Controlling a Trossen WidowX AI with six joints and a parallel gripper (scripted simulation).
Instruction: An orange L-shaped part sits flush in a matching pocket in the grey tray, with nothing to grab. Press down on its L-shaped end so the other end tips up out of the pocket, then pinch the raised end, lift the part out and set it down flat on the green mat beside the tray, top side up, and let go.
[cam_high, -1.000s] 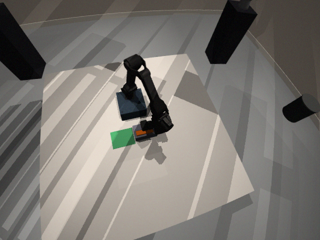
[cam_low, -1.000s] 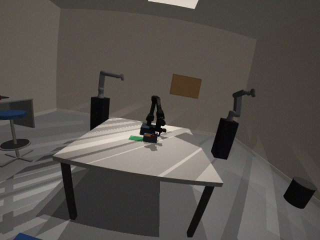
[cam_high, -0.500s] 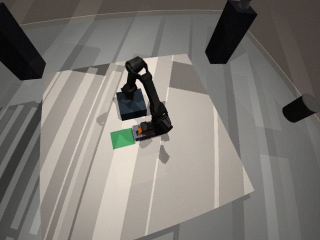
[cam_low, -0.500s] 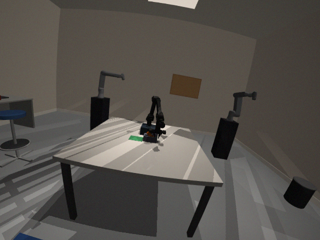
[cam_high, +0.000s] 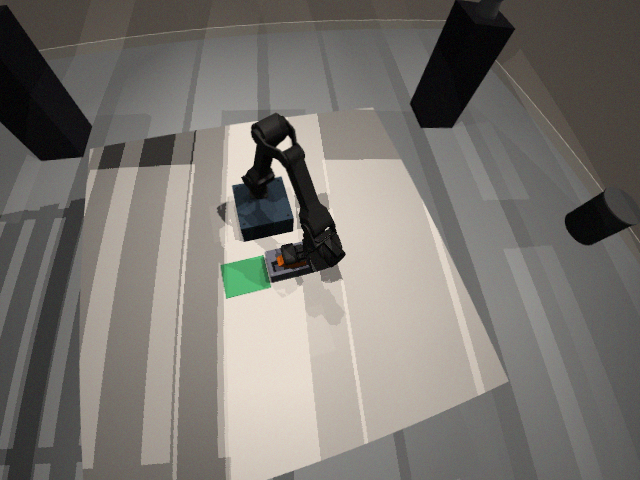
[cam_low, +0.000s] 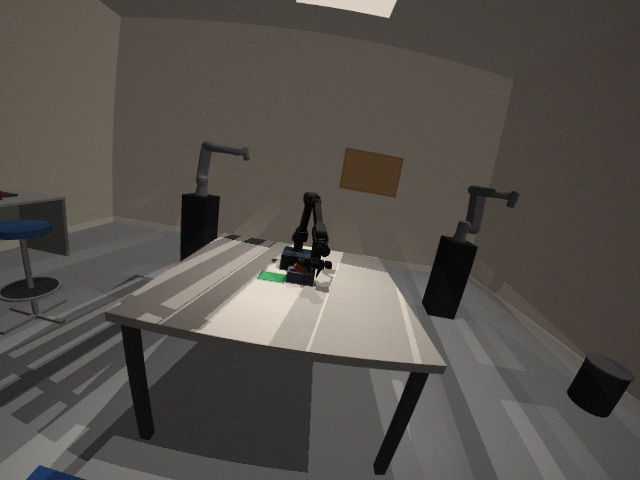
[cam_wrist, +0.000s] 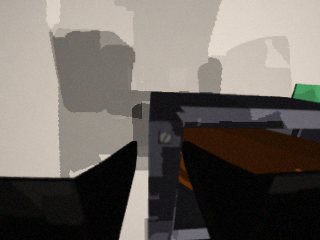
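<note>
Now: the orange L-shaped part 5 cm to the right of my gripper tip and 1 cm above it. Also, from my gripper tip: green mat 22 cm to the right, 5 cm below, 2 cm ahead.
</note>
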